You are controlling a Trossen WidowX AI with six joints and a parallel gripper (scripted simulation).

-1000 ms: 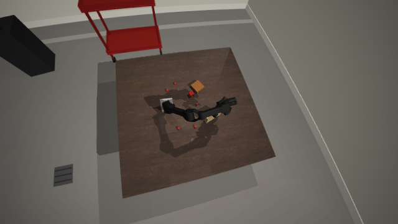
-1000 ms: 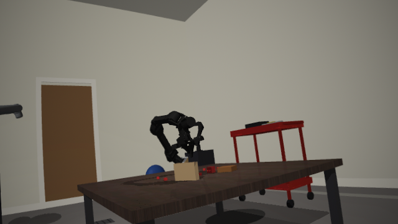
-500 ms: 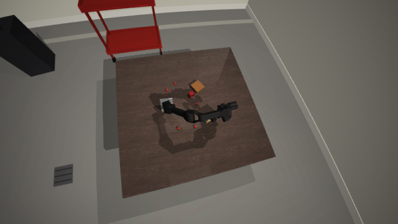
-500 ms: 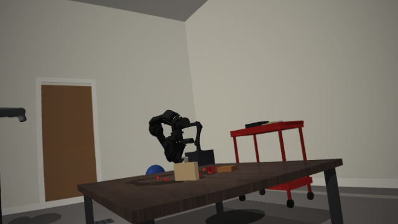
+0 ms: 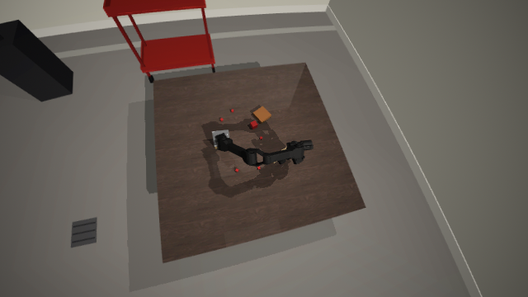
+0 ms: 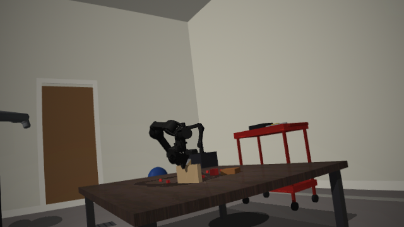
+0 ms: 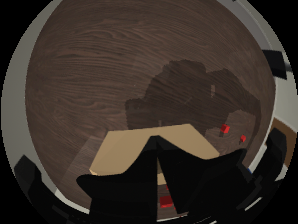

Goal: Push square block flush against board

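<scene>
Now: gripper tip 10 mm past the board, 40 mm to the right of it and 30 mm above it. Also, from my gripper tip: small red cube (110 mm behind, 320 mm to the left, 60 mm below); orange-brown square block (30 mm behind, 390 mm to the left, 70 mm below).
</scene>
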